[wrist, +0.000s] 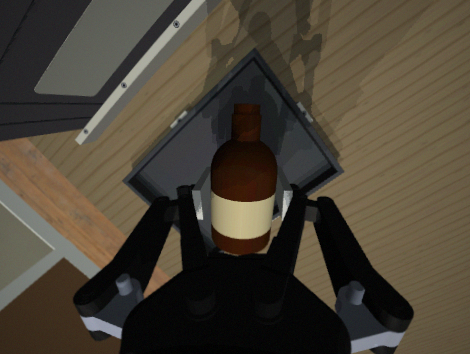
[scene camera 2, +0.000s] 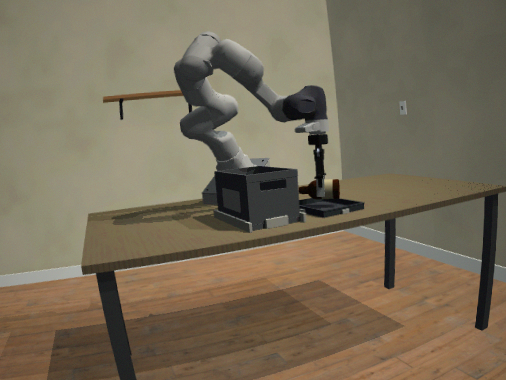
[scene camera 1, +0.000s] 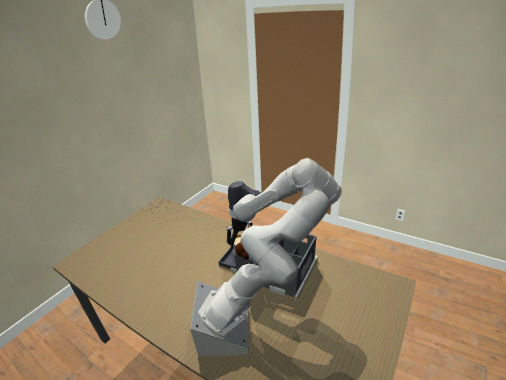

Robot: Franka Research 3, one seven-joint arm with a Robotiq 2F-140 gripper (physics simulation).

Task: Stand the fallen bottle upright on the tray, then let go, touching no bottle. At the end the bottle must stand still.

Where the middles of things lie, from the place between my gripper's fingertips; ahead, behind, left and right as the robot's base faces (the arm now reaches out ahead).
Labels:
Now: the brown bottle [wrist: 244,170] 2 cm above my hand.

